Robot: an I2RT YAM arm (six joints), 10 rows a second.
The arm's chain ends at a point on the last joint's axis. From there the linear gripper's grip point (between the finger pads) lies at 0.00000 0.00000 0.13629 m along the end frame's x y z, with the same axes.
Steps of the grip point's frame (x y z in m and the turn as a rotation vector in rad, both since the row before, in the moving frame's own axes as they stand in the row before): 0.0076 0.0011 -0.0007 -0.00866 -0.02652 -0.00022; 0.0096 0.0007 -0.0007 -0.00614 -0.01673 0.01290; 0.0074 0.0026 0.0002 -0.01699 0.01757 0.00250; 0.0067 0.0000 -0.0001 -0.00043 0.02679 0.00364; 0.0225 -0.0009 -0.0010 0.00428 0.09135 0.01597; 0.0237 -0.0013 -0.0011 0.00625 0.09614 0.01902; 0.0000 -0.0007 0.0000 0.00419 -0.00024 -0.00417
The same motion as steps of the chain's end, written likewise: 0.0112 -0.0001 -0.0006 -0.00866 -0.02652 -0.00022; 0.0119 -0.0001 -0.0007 -0.00614 -0.01673 0.01290; 0.0050 0.0003 0.0002 -0.01699 0.01757 0.00250; 0.0030 -0.0001 -0.0001 -0.00043 0.02679 0.00364; 0.0101 -0.0004 -0.0004 0.00428 0.09135 0.01597; 0.0106 -0.0006 -0.0005 0.00625 0.09614 0.01902; 0.0000 -0.0001 0.0000 0.00419 -0.00024 -0.00417
